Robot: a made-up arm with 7 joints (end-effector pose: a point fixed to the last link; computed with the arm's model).
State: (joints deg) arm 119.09 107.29 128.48 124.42 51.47 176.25 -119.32
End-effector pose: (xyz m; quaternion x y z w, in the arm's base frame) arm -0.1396 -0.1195 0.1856 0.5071 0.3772 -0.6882 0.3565
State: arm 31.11 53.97 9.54 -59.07 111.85 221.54 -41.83
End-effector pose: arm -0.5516 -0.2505 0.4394 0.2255 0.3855 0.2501 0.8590
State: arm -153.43 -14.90 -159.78 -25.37 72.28 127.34 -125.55
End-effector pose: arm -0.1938 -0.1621 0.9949 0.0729 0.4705 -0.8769 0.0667
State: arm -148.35 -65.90 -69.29 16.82 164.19 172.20 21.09
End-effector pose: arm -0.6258 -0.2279 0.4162 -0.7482 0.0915 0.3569 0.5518
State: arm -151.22 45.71 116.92 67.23 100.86 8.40 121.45
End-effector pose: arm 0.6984 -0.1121 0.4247 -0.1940 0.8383 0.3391 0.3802
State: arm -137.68 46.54 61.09 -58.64 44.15 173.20 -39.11
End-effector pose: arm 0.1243 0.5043 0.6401 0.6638 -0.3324 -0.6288 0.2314
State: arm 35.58 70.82 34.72 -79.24 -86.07 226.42 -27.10
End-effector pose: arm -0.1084 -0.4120 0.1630 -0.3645 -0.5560 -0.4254 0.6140
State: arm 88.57 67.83 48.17 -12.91 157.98 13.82 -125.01
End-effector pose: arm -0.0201 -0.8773 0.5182 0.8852 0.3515 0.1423 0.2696
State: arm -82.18 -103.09 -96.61 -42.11 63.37 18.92 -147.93
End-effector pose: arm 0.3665 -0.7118 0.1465 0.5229 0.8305 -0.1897 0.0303
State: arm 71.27 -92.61 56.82 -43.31 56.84 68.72 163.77
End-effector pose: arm 0.5727 0.5419 0.4149 0.1721 0.4761 0.8316 0.2282
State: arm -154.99 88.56 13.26 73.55 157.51 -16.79 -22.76
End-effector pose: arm 0.5482 -0.0266 0.8529 0.8707 0.1760 0.4586 0.0255
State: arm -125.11 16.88 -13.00 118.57 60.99 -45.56 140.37
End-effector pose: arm -0.2913 -0.3155 0.4281 0.4524 0.6052 0.4229 0.5002
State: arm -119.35 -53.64 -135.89 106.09 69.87 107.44 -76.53
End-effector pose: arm -0.1951 0.2183 0.7333 -0.1737 -0.4083 -0.7863 0.4300
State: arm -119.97 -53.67 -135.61 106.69 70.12 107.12 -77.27
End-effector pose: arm -0.1923 0.2232 0.7287 -0.1753 -0.4152 -0.7880 0.4194
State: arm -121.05 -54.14 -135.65 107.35 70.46 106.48 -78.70
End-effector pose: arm -0.1868 0.2274 0.7256 -0.1751 -0.4212 -0.7945 0.4008
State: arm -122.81 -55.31 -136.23 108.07 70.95 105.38 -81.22
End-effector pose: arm -0.1772 0.2301 0.7251 -0.1720 -0.4251 -0.8081 0.3696
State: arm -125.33 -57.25 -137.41 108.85 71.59 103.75 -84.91
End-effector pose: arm -0.1632 0.2305 0.7276 -0.1657 -0.4265 -0.8279 0.3244
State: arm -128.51 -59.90 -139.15 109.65 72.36 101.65 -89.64
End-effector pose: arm -0.1462 0.2276 0.7330 -0.1563 -0.4251 -0.8509 0.2662
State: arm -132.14 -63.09 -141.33 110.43 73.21 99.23 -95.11
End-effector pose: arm -0.1284 0.2204 0.7403 -0.1444 -0.4206 -0.8734 0.1984
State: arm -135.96 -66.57 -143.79 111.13 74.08 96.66 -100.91
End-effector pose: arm -0.1120 0.2092 0.7487 -0.1307 -0.4133 -0.8923 0.1260
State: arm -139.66 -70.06 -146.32 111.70 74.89 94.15 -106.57
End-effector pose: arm -0.0991 0.1950 0.7572 -0.1162 -0.4037 -0.9058 0.0549
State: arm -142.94 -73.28 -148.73 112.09 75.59 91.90 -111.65
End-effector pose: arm -0.0908 0.1795 0.7650 0.1021 0.3927 0.9139 0.0087
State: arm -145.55 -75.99 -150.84 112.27 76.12 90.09 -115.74
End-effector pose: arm -0.0869 0.1646 0.7717 0.0896 0.3812 0.9182 0.0598
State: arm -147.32 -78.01 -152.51 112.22 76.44 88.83 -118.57
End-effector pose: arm -0.0866 0.1517 0.7772 0.0796 0.3703 0.9206 0.0951
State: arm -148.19 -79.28 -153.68 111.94 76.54 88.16 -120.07
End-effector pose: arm -0.0888 0.1415 0.7818 0.0724 0.3604 0.9230 0.1137
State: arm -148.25 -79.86 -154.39 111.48 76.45 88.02 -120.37
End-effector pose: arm -0.0925 0.1340 0.7858 0.0682 0.3520 0.9261 0.1172
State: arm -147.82 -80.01 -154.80 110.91 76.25 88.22 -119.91
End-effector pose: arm -0.0967 0.1283 0.7894 0.0659 0.3445 0.9298 0.1112
